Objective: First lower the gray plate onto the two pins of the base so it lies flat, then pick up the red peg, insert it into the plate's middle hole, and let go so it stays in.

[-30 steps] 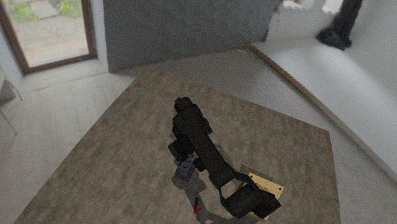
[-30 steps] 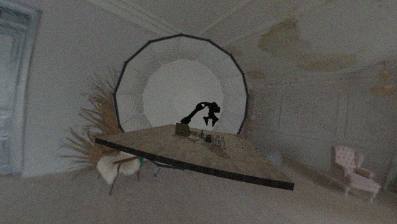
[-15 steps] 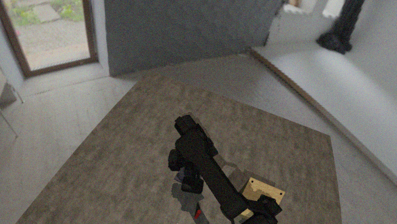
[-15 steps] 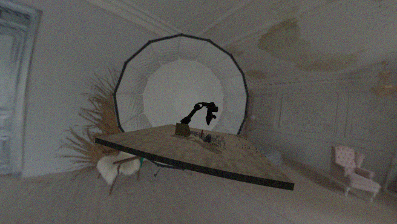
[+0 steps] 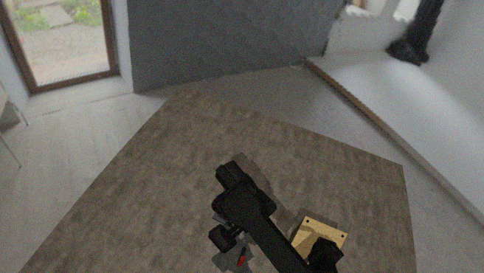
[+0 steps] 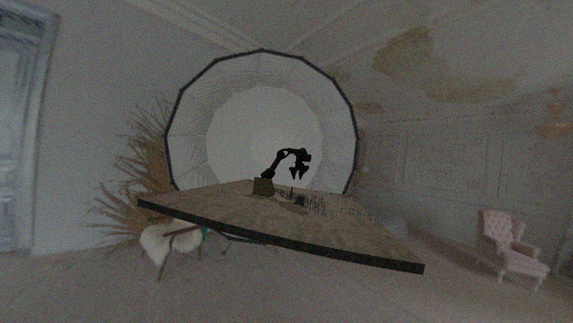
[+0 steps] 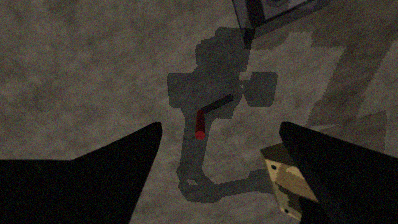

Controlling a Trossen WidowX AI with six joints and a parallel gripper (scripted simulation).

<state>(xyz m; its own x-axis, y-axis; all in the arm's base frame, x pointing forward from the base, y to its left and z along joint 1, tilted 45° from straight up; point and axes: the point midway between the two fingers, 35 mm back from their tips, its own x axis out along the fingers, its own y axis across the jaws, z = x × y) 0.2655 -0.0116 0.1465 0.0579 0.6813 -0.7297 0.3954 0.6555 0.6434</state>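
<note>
Right now the red peg is 11 cm below my gripper tip, 4 cm to the left of it and 4 cm behind it. The rest, counted from my gripper tip: gray plate (14 cm to the right, 11 cm below, 7 cm ahead).
</note>
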